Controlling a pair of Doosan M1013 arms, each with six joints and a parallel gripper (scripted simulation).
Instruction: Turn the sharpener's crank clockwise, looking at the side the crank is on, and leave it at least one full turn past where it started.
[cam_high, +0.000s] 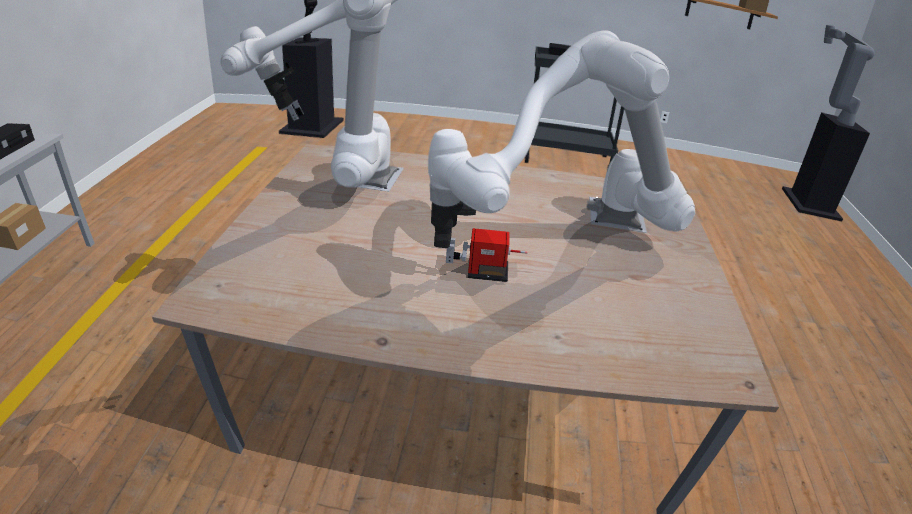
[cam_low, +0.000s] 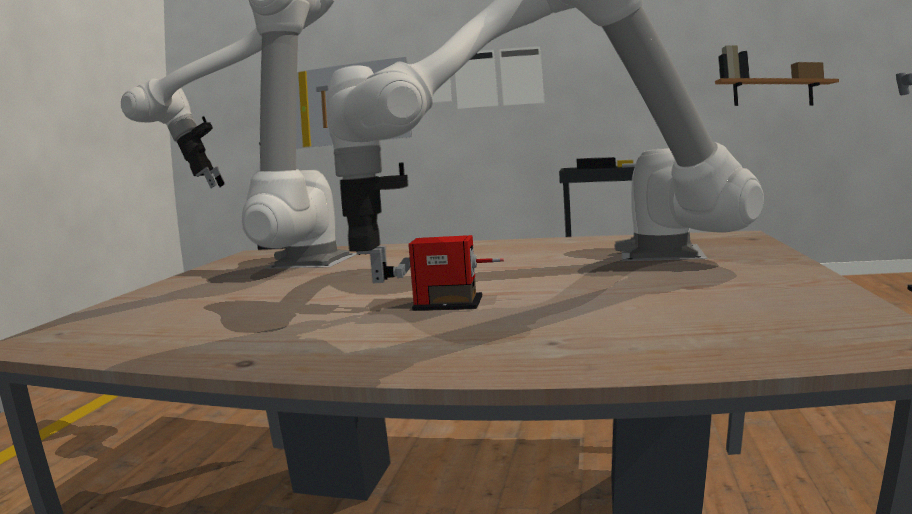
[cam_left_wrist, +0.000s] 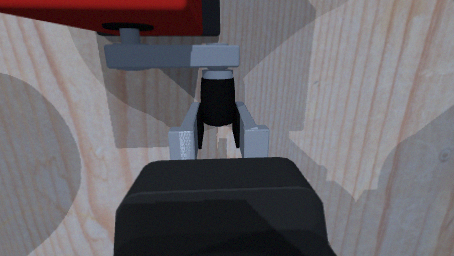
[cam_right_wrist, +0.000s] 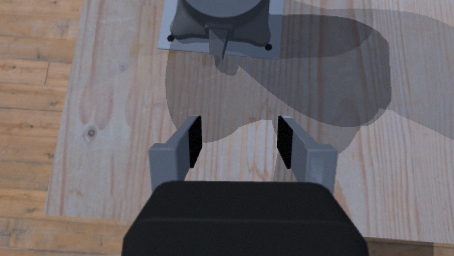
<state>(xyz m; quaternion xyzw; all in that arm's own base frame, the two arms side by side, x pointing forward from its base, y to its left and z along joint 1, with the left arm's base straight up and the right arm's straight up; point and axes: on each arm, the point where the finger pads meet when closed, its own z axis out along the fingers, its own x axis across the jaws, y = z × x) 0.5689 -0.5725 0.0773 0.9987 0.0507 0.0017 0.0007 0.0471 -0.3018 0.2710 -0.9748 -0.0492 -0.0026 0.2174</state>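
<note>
The crank lies 10 mm behind my left hand and 20 mm to the left of it.
</note>
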